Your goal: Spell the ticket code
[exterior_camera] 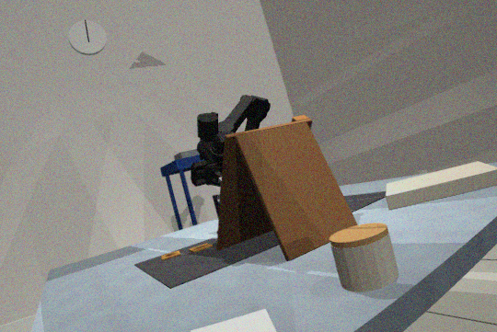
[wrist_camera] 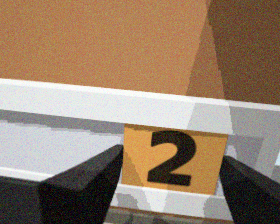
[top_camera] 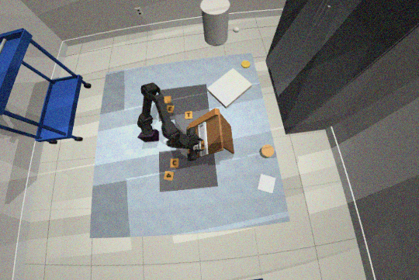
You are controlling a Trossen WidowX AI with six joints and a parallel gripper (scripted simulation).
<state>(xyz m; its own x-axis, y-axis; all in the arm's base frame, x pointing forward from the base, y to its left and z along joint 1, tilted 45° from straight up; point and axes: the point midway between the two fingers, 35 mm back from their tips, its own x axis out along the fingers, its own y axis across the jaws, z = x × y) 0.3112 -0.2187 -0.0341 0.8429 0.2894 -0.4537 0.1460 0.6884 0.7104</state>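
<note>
My gripper tip is now 5 cm past the white ticket, 2 cm to the right of it and 7 cm above it. Also, from my gripper tip: cream slab: 29 cm ahead, 42 cm to the left, 14 cm below; then tan-lidded jar: 39 cm ahead, 12 cm to the right, 13 cm below; then white card: 34 cm ahead, 31 cm to the right, 16 cm below.
</note>
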